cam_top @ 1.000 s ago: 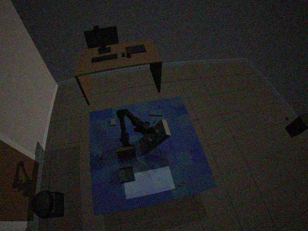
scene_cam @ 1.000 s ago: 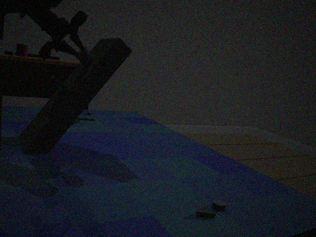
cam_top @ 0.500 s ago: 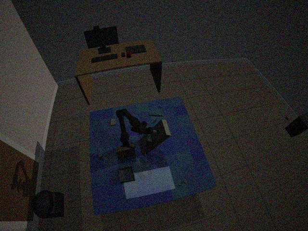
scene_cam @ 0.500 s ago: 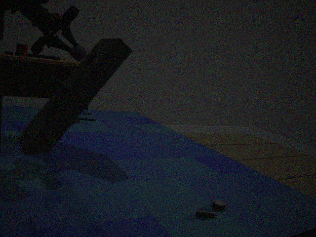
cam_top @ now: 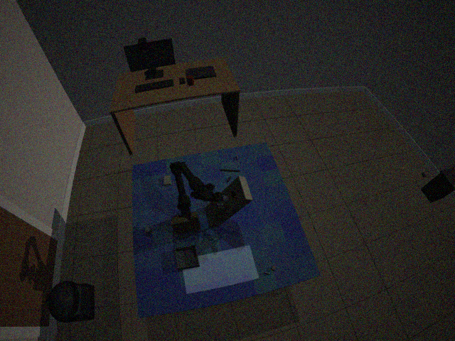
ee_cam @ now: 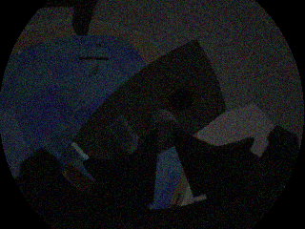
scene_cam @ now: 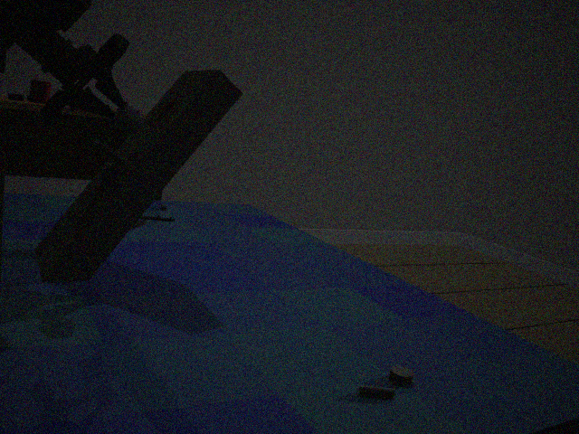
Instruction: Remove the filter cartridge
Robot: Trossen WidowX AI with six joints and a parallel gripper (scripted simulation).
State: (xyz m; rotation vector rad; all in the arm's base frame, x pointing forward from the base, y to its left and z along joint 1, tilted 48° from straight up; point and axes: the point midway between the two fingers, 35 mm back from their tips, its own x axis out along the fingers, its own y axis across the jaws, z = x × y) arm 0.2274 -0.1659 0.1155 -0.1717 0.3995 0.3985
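Right now my gripper tip is 10 mm short of the filter cartridge and 10 mm above it. Round my gripper tip: pale block (360 mm behind, 450 mm to the left, 260 mm below).
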